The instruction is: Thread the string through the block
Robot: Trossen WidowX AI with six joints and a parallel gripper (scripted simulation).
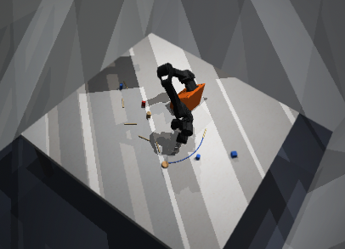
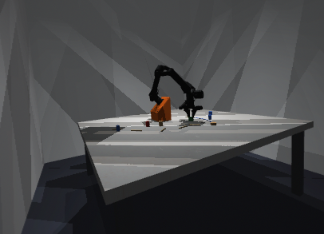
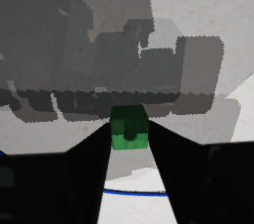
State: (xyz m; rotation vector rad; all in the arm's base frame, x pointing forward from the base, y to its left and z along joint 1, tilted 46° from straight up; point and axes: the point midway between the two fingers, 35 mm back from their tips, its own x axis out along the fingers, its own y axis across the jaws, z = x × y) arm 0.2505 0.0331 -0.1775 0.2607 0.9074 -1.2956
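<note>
Now: the thin wooden stick 120 mm behind my gripper tip, 70 mm to the left of it and 10 mm below it. Also, from my gripper tip: blue cylinder 150 mm to the left, 40 mm ahead; round wooden button 210 mm ahead, 40 mm to the left, 10 mm below; green block right at my gripper tip.
</note>
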